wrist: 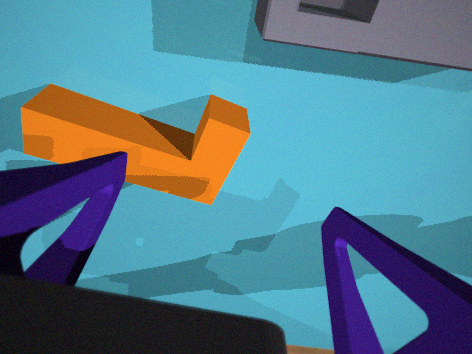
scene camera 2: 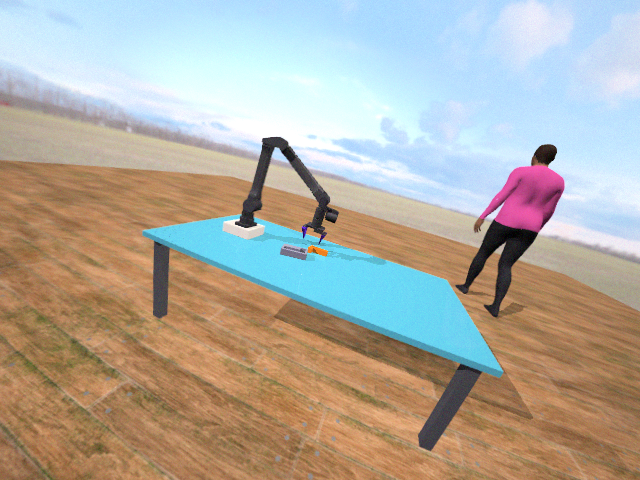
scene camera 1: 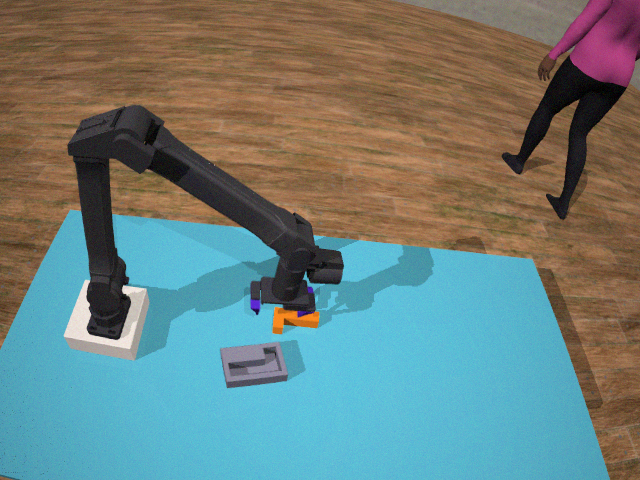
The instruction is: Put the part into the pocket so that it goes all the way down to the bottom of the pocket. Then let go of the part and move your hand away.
gripper: open, holds nothing
an orange L-shaped block (scene camera 1: 282, 317): on the table
